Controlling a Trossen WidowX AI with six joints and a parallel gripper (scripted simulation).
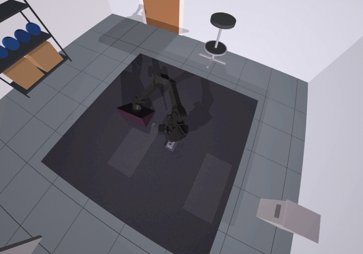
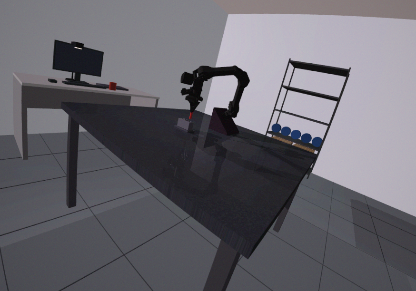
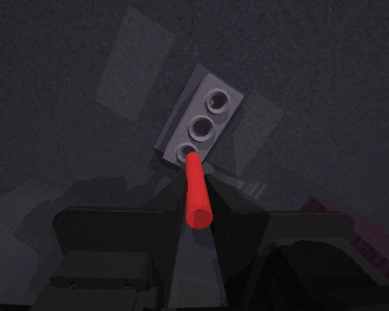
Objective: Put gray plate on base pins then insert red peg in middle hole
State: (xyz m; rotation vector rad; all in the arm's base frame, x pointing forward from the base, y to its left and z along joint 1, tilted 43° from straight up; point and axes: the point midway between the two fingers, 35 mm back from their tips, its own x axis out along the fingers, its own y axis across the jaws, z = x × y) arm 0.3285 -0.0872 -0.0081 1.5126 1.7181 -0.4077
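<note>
The gray plate lies 70 mm below my gripper tip and 30 mm to the right of it. The rest, counted from my gripper tip: flat base 110 mm below, 20 mm to the right; red peg right at my gripper tip.
</note>
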